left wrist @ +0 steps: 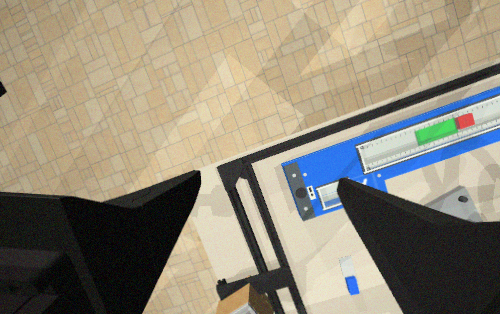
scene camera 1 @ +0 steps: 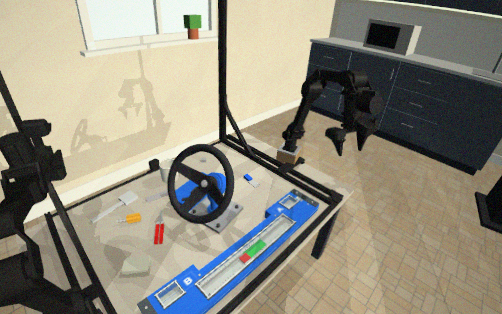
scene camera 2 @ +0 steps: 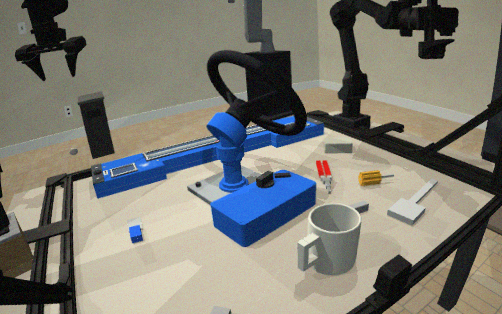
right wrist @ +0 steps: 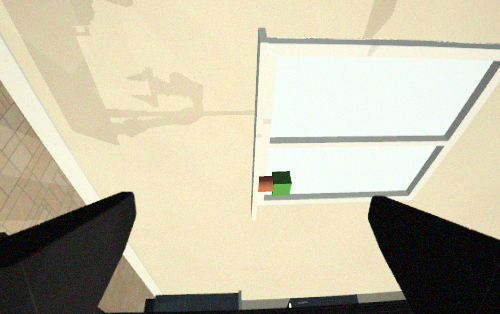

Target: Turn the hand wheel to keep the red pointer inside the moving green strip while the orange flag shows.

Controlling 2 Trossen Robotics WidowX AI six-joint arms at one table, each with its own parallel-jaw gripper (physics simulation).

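Pixels of known places: left gripper, fingertip midpoint: [left wrist: 269, 180] [scene camera 1: 350, 153] [scene camera 2: 58, 78]; right gripper, fingertip midpoint: [scene camera 1: 54, 136] [scene camera 2: 453, 17] [right wrist: 254, 205]; left arm's base at its link origin: [scene camera 1: 289, 148]; right arm's base at its link origin: [scene camera 2: 351, 115].
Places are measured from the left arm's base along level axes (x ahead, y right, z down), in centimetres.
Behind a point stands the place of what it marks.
Observation:
The black hand wheel [scene camera 1: 230, 182] @[x 57.1, y 1.9, z -17.2 cm] [scene camera 2: 214, 70] @[x 53.4, y 6.0, z -18.6 cm] stands tilted on a blue column; neither gripper touches it. In the long window of the blue gauge housing [scene camera 1: 307, 210] @[x 35.0, y -20.2, z 3.9 cm] [scene camera 2: 130, 185] @[x 33.5, y -8.4, z 7.0 cm] [left wrist: 325, 155] @[x 37.0, y -20.1, z 4.1 cm], the red pointer [scene camera 1: 244, 258] @[x 65.6, y -8.3, z 4.0 cm] [left wrist: 465, 121] @[x 63.3, y -8.8, z 4.1 cm] sits against one end of the green strip [scene camera 1: 257, 248] @[x 60.1, y -10.3, z 4.1 cm] [left wrist: 436, 132], outside the green. No orange flag shows in these views. My left gripper [scene camera 1: 350, 151] @[x 26.8, y -28.8, z -21.4 cm] [scene camera 2: 59, 77] @[x 26.8, y -28.8, z -21.4 cm] [left wrist: 269, 180] @[x 26.8, y -28.8, z -21.4 cm] is open and empty, raised beyond the table's edge, away from the wheel. My right gripper [right wrist: 254, 205] @[x 79.7, y 50.6, z -29.8 cm] is open and empty, facing the wall and window.
A blue box [scene camera 2: 265, 210] and a grey mug [scene camera 2: 334, 245] @[x 39.4, y 45.2, z 1.7 cm] stand behind the wheel. Red-handled pliers [scene camera 1: 159, 233] @[x 70.0, y 23.7, z 7.0 cm] [scene camera 2: 324, 170] @[x 69.1, y 25.3, z 7.3 cm], an orange screwdriver [scene camera 1: 133, 218] @[x 70.9, y 36.3, z 5.4 cm] [scene camera 2: 370, 178] @[x 69.2, y 37.8, z 6.0 cm] and a small blue item [scene camera 1: 248, 177] @[x 25.0, y 10.9, z 6.6 cm] [scene camera 2: 135, 233] @[x 24.2, y 12.3, z 6.5 cm] [left wrist: 352, 285] @[x 24.6, y 10.9, z 6.6 cm] lie around it. A black frame post [scene camera 1: 222, 70] @[x 1.7, y 39.8, z -33.9 cm] rises from the table edge.

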